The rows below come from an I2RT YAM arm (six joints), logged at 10 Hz.
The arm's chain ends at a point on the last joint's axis. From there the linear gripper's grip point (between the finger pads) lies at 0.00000 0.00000 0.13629 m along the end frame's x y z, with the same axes.
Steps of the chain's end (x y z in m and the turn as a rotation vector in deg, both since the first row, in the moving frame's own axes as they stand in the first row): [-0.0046 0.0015 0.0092 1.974 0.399 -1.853]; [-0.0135 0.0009 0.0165 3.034 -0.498 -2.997]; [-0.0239 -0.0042 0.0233 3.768 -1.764 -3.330]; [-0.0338 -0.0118 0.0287 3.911 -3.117 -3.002]
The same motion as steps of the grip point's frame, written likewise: [-0.0037 -0.0032 0.0091 1.974 0.399 -1.853]; [-0.0149 -0.0063 0.0163 3.034 -0.498 -2.997]; [-0.0284 -0.0130 0.0229 3.768 -1.764 -3.330]; [-0.0414 -0.0209 0.0282 3.911 -3.117 -3.002]
